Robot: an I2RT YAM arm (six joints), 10 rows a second.
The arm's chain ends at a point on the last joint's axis. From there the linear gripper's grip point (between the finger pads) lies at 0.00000 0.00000 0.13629 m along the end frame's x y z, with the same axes.
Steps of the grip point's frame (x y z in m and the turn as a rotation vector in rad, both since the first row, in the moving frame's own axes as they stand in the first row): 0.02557, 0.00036, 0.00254, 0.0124, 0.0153, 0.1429; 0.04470, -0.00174, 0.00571, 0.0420, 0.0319, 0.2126; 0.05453, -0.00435, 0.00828, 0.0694, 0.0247, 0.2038; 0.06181, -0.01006, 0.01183, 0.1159, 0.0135, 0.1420; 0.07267, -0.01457, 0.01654, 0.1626, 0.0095, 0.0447; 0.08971, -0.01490, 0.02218, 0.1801, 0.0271, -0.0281; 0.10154, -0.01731, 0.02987, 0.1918, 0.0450, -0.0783; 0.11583, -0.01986, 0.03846, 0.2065, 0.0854, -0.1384
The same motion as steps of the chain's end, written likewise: 0.02337, 0.00190, 0.00257, 0.0124, 0.0153, 0.1429; 0.03978, 0.00348, 0.00590, 0.0420, 0.0319, 0.2126; 0.05023, 0.00469, 0.00865, 0.0694, 0.0247, 0.2038; 0.05886, 0.00552, 0.01276, 0.1159, 0.0135, 0.1420; 0.07089, 0.00746, 0.01834, 0.1626, 0.0095, 0.0447; 0.08638, 0.00956, 0.02443, 0.1801, 0.0271, -0.0281; 0.09647, 0.00887, 0.03250, 0.1918, 0.0450, -0.0783; 0.10626, 0.00876, 0.04184, 0.2065, 0.0854, -0.1384
